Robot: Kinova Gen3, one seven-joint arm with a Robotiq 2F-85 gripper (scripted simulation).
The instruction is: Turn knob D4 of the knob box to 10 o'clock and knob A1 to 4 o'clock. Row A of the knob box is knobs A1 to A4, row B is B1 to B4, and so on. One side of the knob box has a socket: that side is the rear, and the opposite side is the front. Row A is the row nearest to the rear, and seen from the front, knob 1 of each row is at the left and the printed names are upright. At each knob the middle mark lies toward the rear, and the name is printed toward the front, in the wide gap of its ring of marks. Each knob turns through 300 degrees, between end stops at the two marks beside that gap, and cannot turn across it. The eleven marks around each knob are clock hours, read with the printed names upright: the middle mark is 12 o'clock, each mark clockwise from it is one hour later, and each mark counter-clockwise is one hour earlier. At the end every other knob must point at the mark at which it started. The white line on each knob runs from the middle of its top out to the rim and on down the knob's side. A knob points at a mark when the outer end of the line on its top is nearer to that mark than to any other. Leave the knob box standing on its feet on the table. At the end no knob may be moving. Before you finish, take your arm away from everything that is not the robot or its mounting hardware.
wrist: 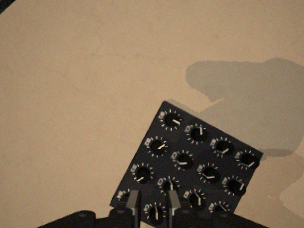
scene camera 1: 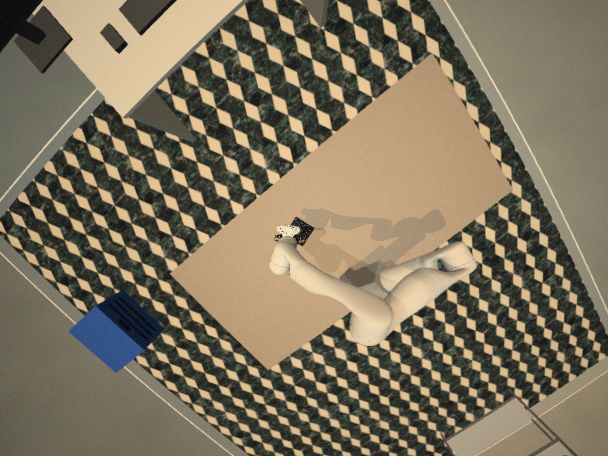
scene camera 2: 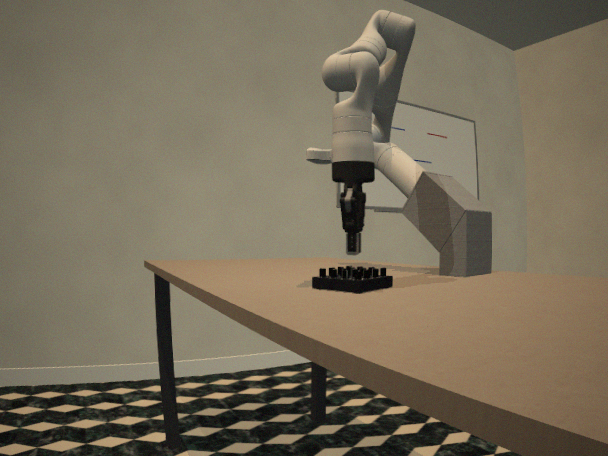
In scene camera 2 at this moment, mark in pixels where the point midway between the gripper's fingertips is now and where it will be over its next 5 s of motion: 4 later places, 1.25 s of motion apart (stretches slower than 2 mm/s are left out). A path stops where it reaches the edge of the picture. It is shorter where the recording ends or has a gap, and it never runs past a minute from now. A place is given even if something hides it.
My gripper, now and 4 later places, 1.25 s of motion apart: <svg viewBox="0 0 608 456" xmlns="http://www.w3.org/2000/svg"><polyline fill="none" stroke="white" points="353,254 355,246 358,242 358,261 358,270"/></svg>
